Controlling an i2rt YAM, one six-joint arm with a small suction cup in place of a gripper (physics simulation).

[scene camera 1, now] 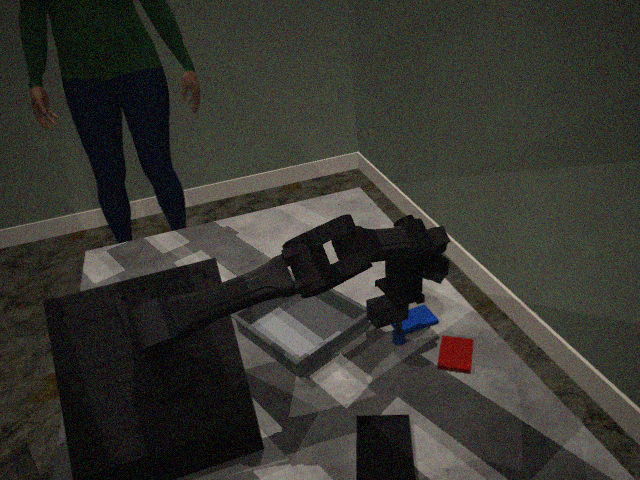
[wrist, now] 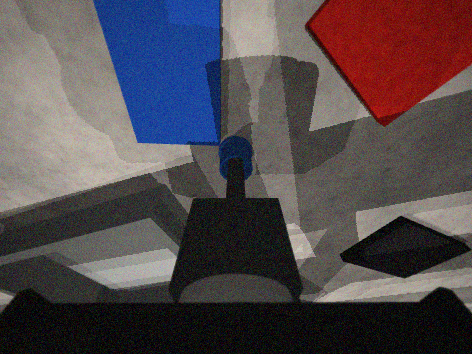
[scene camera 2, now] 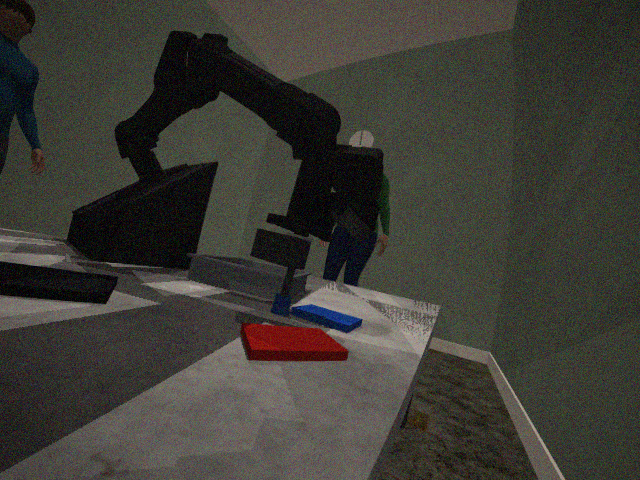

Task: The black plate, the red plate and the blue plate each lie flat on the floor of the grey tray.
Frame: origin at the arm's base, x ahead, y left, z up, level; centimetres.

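Seen in the pictures: end effector, tool point: [scene camera 1: 398, 342] [wrist: 235, 148] [scene camera 2: 279, 316]; arm's base, origin of the base link: [scene camera 1: 153, 339] [scene camera 2: 154, 181].
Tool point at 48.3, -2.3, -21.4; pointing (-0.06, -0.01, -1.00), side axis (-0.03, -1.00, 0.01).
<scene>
Pixels of each thing's middle, then the offset from my tool point to it, as dx, dy, dz.
- blue plate, body centre: [wrist: 170, 74] [scene camera 2: 327, 316] [scene camera 1: 412, 319] +6.2, +4.0, +1.1
- red plate, body centre: [wrist: 400, 35] [scene camera 2: 291, 341] [scene camera 1: 455, 353] +7.8, -10.0, +1.0
- black plate, body centre: [scene camera 2: 41, 280] [scene camera 1: 384, 448] [wrist: 403, 252] -17.2, -23.2, +1.1
- grey tray, body centre: [wrist: 128, 273] [scene camera 1: 301, 321] [scene camera 2: 257, 275] -16.9, +14.9, +3.0
My gripper, a small blue suction cup [scene camera 1: 398, 338] [scene camera 2: 280, 304] [wrist: 236, 150], points down and is open, with nothing on it. It hangs low over the table, just beyond a corner of the blue plate [scene camera 1: 421, 317] [scene camera 2: 328, 316] [wrist: 165, 75]. The blue plate lies flat outside the tray. The red plate [scene camera 1: 455, 354] [scene camera 2: 294, 343] [wrist: 400, 55] lies flat on the table, apart from the blue one. A flat black block, apparently the black plate [scene camera 1: 385, 444] [scene camera 2: 56, 283] [wrist: 405, 247], lies farther off. The grey tray [scene camera 1: 336, 343] [scene camera 2: 227, 276] [wrist: 90, 205] shows no plate on its visible floor.
The large black base block [scene camera 1: 196, 392] [scene camera 2: 149, 222] stands on the far side of the tray from the red plate. The arm reaches over part of the tray in scene camera 1. The table edge lies beyond the blue and red plates. People stand beyond the table.
</scene>
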